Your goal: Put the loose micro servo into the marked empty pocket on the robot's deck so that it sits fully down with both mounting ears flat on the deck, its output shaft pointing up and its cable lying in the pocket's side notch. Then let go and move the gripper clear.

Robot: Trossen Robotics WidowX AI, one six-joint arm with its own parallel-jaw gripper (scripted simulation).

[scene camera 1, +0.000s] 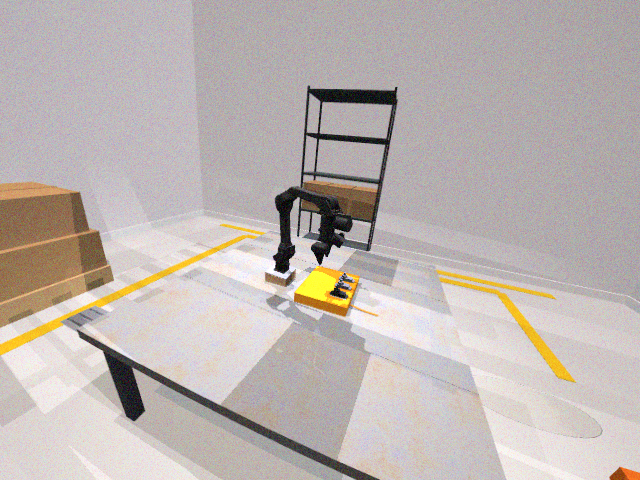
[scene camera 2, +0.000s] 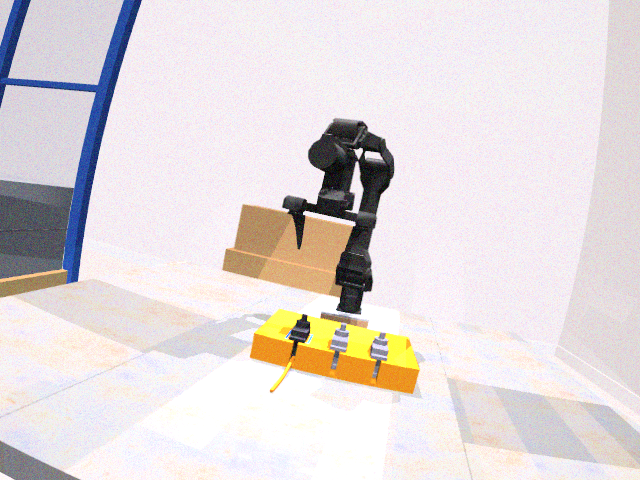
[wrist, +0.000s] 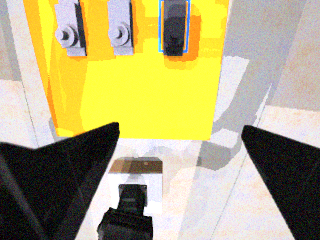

same spot on orange robot deck: (wrist: 151,96) = (scene camera 1: 319,285)
